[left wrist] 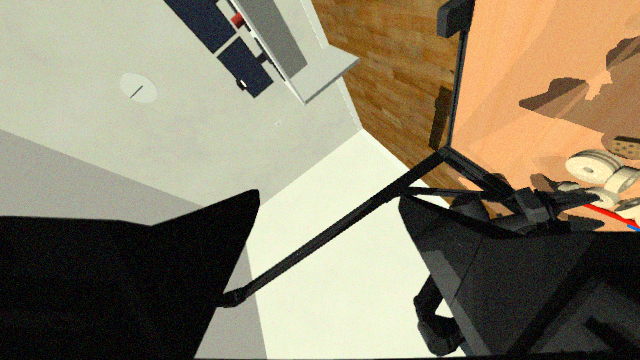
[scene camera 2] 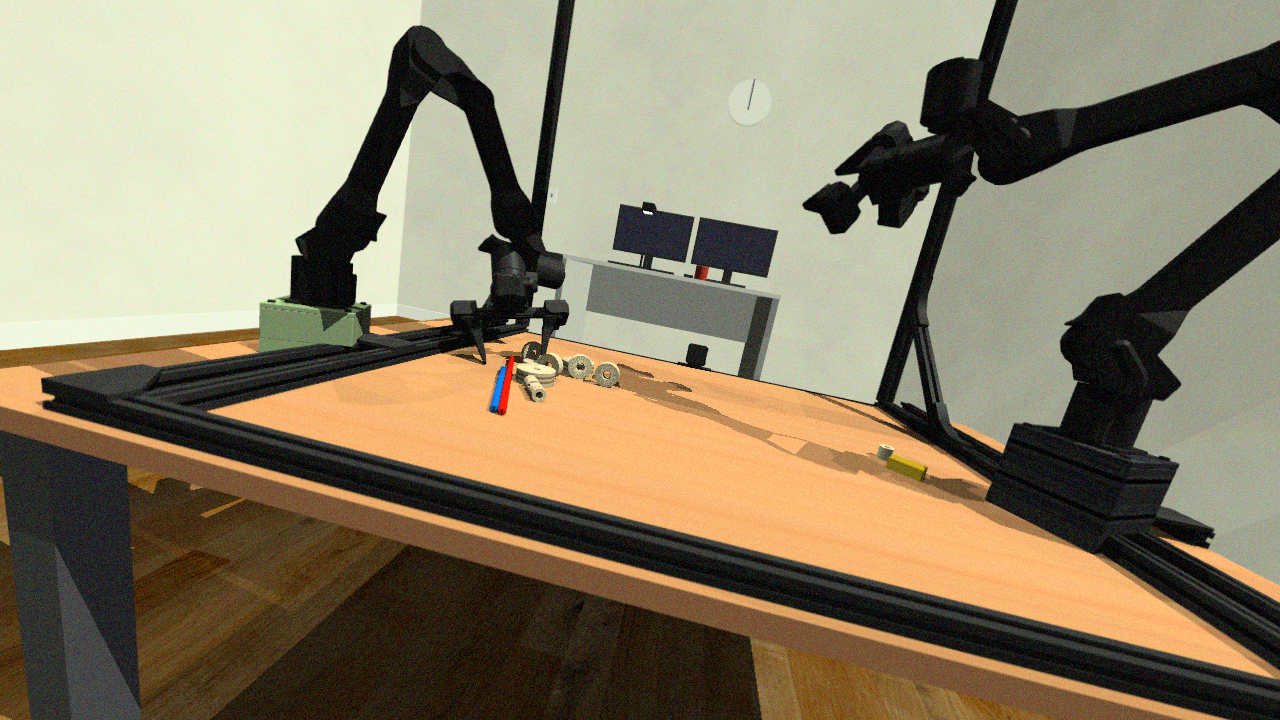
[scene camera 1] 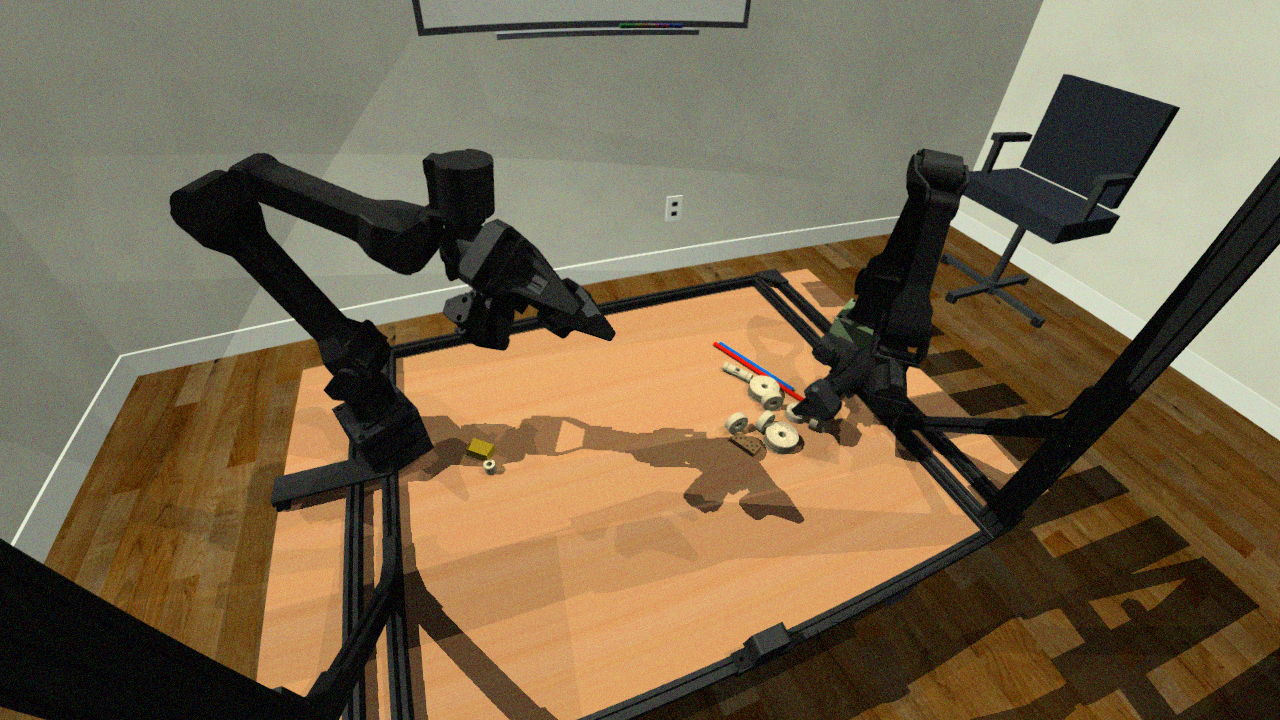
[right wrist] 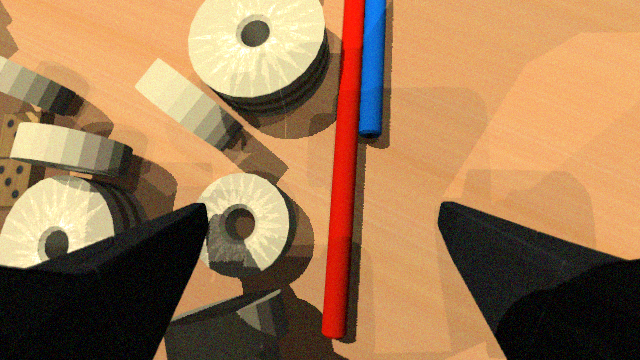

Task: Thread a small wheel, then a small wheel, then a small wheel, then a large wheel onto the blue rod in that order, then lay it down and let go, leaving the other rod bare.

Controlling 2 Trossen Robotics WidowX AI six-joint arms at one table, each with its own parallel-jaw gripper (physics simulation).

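Labels:
There is a red rod resting on the table, and a blue rod rests on the table too. My left gripper is open, and it holds nothing.

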